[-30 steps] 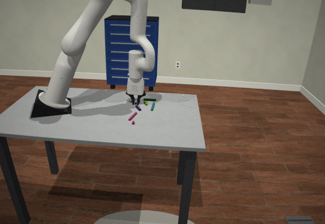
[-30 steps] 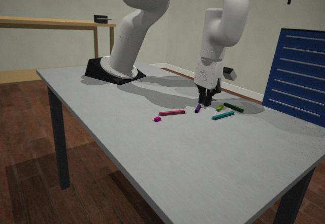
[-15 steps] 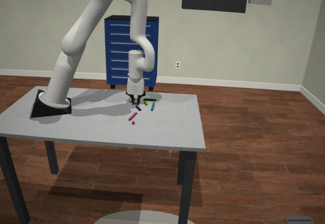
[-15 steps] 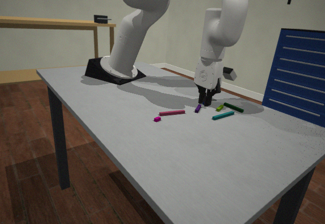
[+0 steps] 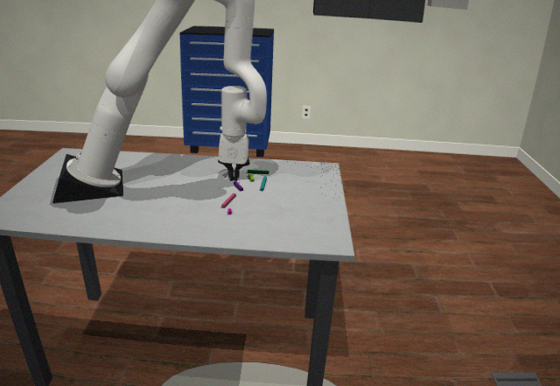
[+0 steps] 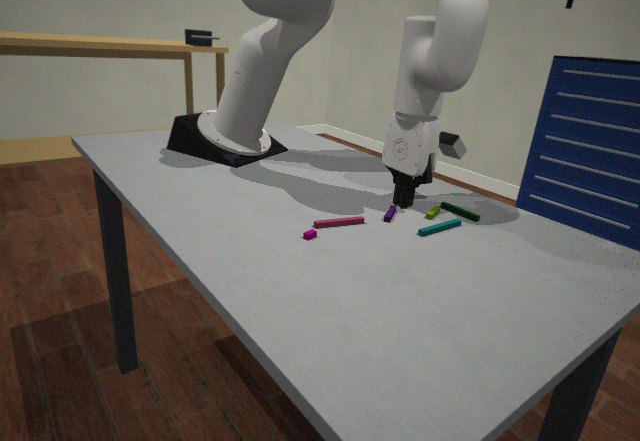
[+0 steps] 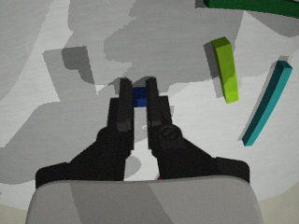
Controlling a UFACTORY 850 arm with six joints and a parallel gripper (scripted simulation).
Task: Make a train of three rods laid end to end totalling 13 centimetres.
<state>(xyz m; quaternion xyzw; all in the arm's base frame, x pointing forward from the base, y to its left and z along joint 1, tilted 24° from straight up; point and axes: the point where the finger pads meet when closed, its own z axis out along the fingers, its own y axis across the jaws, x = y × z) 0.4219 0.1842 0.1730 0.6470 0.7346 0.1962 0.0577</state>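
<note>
Right now my hand is 20 mm above the blue rod. From my hand the other things lie so: lime rod (60 mm ahead, 30 mm to the left, 20 mm below); purple rod (50 mm to the right, 40 mm ahead, 20 mm below); green rod (90 mm to the left, 60 mm ahead, 20 mm below).
</note>
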